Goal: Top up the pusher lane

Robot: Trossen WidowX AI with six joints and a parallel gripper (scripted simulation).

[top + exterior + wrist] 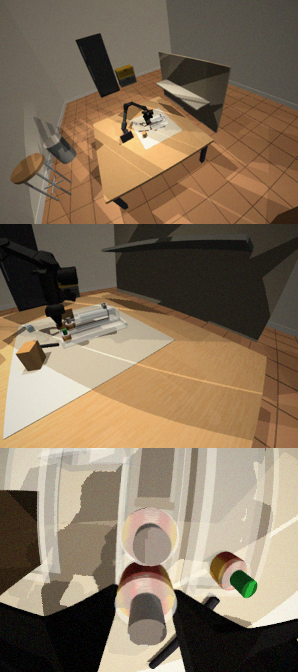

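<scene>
The pale mat is 7 cm ahead of my gripper tip, 3 cm to the right of it and 5 cm below it. Also, from my gripper tip: pusher plate (15 cm ahead, 1 cm to the left); thin black stick (10 cm behind, 4 cm to the right, 4 cm below).
</scene>
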